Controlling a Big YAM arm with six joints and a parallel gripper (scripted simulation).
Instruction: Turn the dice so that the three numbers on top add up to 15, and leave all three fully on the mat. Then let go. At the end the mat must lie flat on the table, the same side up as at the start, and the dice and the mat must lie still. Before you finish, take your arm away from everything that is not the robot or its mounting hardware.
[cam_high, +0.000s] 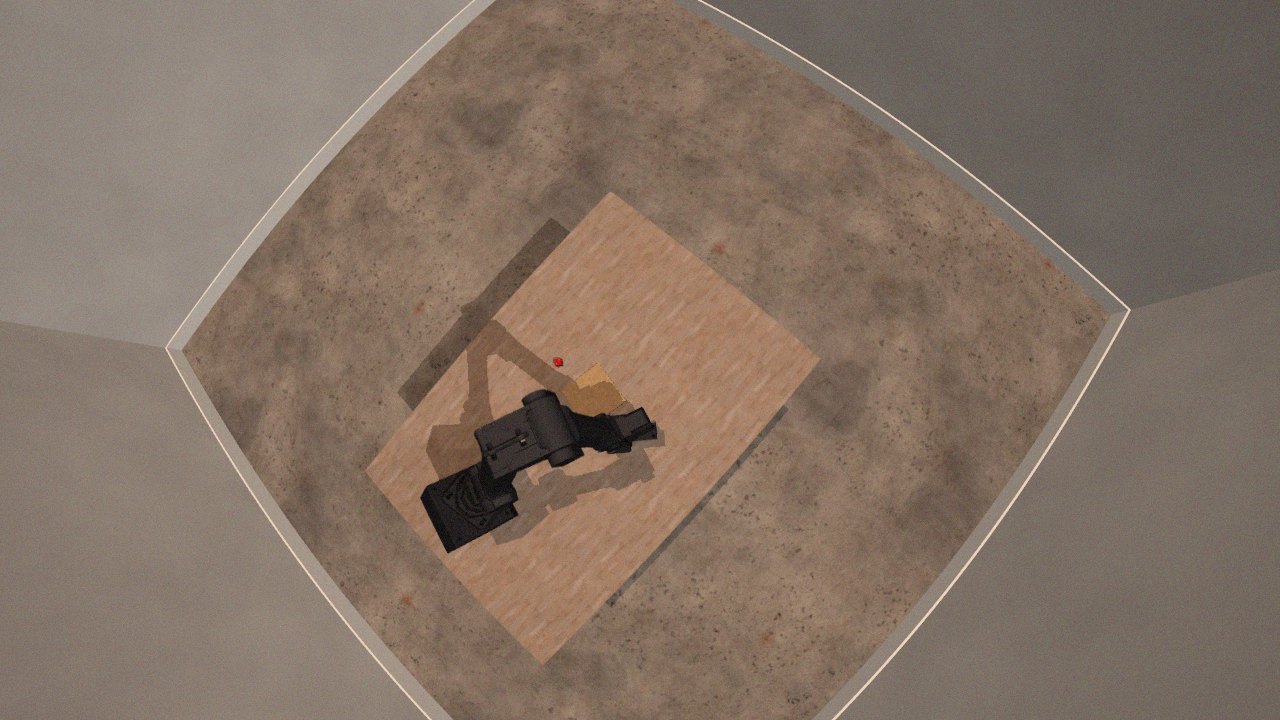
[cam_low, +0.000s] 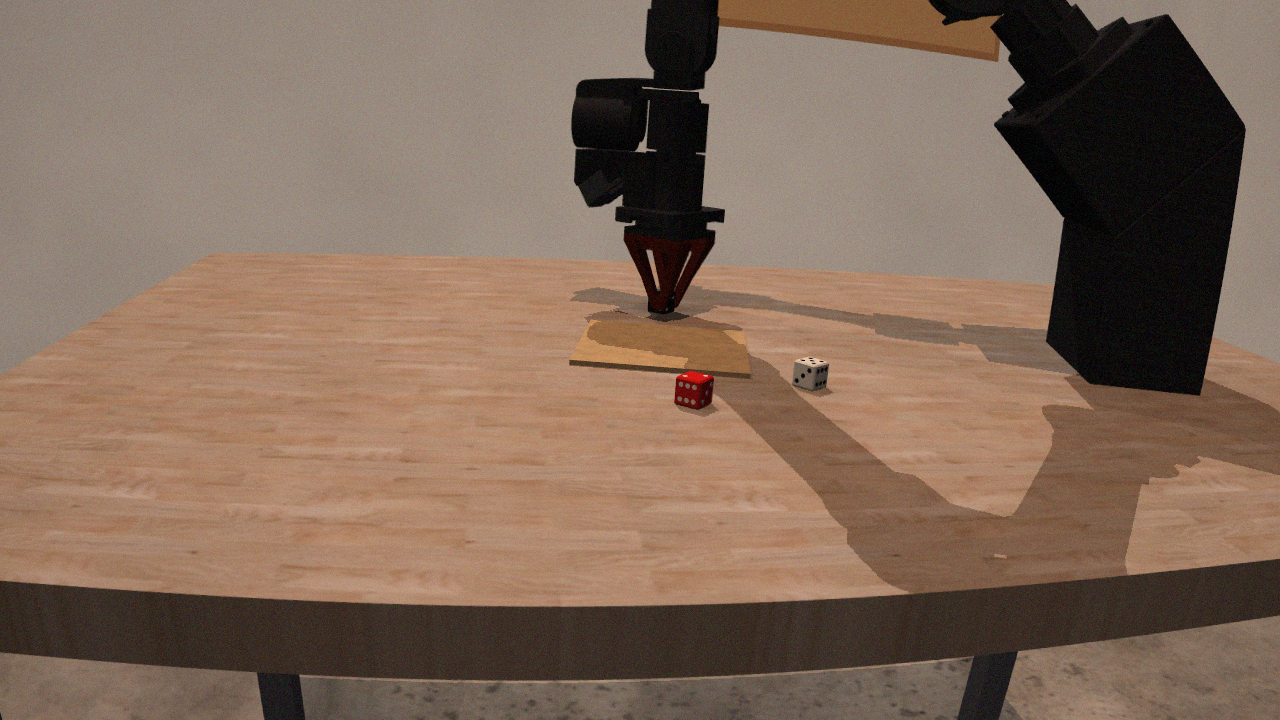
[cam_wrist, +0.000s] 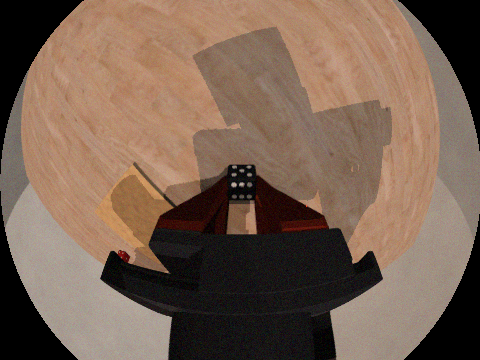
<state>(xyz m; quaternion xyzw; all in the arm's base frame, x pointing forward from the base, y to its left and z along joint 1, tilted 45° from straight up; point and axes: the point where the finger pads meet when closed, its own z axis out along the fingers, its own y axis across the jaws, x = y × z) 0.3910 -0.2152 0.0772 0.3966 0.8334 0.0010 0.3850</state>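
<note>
Now: the black die right at my hand. Also, from my hand: tan mat (13 cm to the left, 6 cm ahead, 1 cm below); then red die (26 cm to the left, 11 cm ahead); then white die (25 cm to the left).
</note>
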